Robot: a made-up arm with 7 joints.
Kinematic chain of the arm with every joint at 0, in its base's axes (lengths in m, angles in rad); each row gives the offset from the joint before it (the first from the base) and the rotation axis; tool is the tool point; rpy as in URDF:
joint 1: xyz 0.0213 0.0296 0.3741 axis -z
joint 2: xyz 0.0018 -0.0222 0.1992 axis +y
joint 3: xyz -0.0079 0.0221 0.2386 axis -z
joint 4: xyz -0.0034 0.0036 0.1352 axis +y
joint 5: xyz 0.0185 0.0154 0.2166 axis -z
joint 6: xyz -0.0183 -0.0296 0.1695 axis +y
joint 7: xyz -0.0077 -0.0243 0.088 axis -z
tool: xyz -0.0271 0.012 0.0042 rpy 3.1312 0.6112 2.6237
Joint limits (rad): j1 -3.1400..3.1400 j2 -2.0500..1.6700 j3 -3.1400..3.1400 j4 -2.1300..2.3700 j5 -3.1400..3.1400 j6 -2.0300..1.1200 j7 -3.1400..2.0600
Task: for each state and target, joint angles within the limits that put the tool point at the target. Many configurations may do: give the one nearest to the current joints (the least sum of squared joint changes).
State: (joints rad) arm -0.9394 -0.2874 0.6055 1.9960 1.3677 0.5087 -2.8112
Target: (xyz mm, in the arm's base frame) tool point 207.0 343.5 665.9
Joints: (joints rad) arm -1.3220 -0.0014 0.2164 2.3237 1.4119 0.4117 -2.8077
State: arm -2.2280 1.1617 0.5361 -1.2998 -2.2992 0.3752 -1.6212
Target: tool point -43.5 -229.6 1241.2
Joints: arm -2.4539 0.4665 0.3988 -1.3846 -2.2900 0.3407 -1.6025
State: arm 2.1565 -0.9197 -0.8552 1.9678 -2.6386 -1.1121 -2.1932
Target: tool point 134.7 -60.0 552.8
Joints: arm 2.3239 -1.0326 -1.4773 2.3700 -2.5701 -1.6795 -1.9790
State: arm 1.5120 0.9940 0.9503 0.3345 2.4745 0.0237 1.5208
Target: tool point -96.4 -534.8 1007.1
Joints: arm 1.2304 0.3660 0.8918 1.0749 2.5212 -0.0835 1.4752
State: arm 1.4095 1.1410 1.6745 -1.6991 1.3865 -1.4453 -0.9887
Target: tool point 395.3 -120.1 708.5
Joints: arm 1.4518 0.8974 1.3338 -1.7409 1.2676 -1.5618 -0.9831
